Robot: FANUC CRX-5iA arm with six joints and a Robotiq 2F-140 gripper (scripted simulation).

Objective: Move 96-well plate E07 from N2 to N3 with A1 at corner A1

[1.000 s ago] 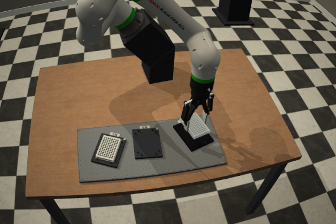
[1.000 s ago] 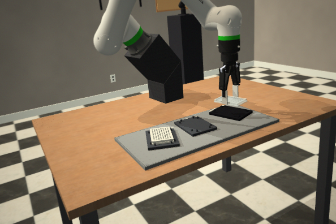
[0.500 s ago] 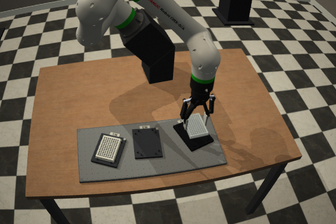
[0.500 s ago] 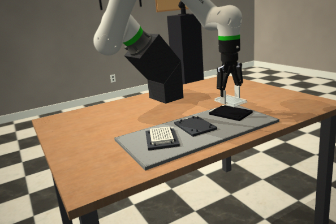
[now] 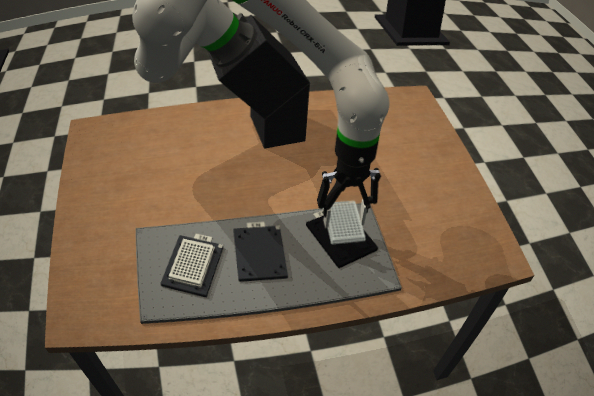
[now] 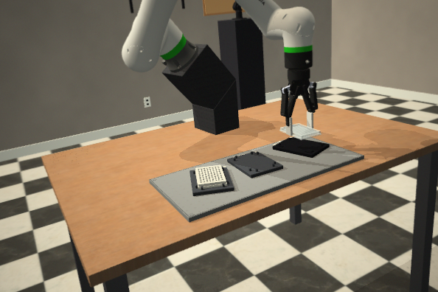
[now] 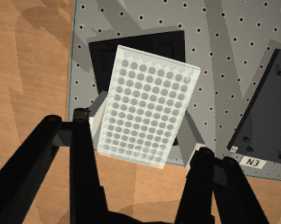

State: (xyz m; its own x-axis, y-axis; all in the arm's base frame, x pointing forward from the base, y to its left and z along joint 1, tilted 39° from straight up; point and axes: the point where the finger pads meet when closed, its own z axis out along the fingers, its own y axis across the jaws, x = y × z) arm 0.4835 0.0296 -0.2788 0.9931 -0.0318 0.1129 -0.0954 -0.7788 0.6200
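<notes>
Now: the landing nest N3 10 mm ahead of my hand, 220 mm to the right of it and 80 mm below it. Also, from my hand: N2 label: 90 mm behind, 20 mm to the right, 90 mm below; then plate nest N2: 80 mm below; then plate: 20 mm below.
</notes>
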